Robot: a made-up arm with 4 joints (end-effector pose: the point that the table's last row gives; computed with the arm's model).
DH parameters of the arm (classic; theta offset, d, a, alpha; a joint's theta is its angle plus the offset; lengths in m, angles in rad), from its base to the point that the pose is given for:
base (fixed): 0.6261 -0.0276 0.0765 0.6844
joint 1: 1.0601 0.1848 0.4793 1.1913
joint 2: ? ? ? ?
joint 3: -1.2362 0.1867 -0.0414 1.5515
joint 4: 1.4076 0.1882 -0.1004 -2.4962
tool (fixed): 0.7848 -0.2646 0 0
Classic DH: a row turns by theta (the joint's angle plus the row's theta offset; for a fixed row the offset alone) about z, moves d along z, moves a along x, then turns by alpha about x.
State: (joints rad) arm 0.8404 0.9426 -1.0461 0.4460
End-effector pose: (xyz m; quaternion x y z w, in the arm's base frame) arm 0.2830 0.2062 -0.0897 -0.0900 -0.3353 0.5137 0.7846
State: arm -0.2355 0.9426 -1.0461 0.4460
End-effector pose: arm 0.2395 -0.0363 -0.2292 -0.2245 0.0513 0.2170 0.9486
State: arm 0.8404 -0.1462 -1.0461 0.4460
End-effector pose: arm 0.3281 -0.3034 0.3919 -0.5863 -0.2838 0.3454 0.6756
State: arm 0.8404 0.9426 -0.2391 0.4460
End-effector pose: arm 0.1008 0.4837 -0.1163 0.3033 -0.3106 0.5438 0.7182
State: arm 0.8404 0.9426 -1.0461 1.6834
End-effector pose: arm 0.4349 0.2590 0.0579 0.0154 -0.6351 -0.0055 0.7722
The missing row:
joint 2: -0.2387 0 -0.2657 0
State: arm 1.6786 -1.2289 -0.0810 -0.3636
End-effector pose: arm 0.1223 -0.5978 0.5205 -0.5869 -0.2930 0.4947 0.5700
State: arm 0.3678 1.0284 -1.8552 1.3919
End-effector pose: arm 0.4481 -0.0180 0.1299 -0.4859 -0.4888 0.0991 0.7178
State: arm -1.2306 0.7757 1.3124 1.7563
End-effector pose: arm 0.6427 -0.0178 -0.4514 0.1839 -0.2073 -0.8464 0.4548
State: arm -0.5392 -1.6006 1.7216 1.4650
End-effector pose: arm 0.5033 -0.0648 0.1713 -0.3644 -0.1877 -0.2391 0.8802
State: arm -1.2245 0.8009 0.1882 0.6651
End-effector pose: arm 0.2535 0.0065 -0.4940 -0.0070 -0.0024 -0.3519 0.9360
